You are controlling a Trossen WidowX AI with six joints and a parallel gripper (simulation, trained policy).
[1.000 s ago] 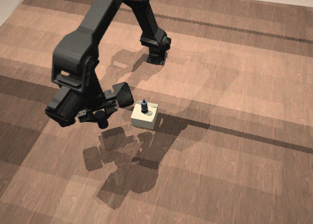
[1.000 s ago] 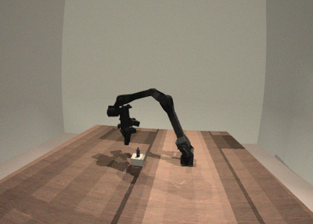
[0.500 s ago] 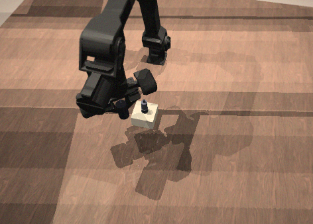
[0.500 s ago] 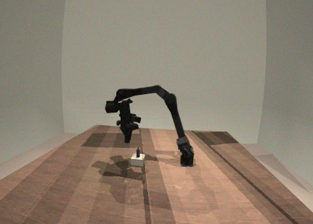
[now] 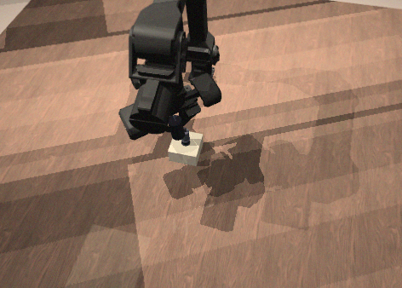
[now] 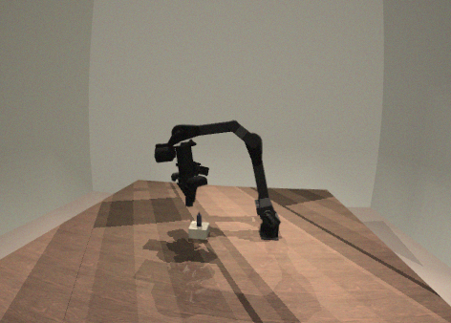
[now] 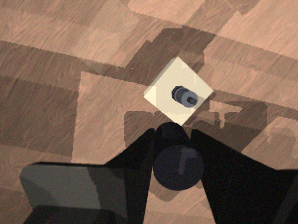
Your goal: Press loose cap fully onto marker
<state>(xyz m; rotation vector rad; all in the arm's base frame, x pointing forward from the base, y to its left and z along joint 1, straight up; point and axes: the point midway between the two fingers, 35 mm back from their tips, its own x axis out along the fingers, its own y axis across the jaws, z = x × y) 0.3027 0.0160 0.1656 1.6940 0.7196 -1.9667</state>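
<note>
Now: the cream holder block 3 cm behind my gripper tip, 1 cm to the left of it and 11 cm below it. From my gripper tip the other things lie so: dark blue cap (1 cm ahead, 1 cm above).
</note>
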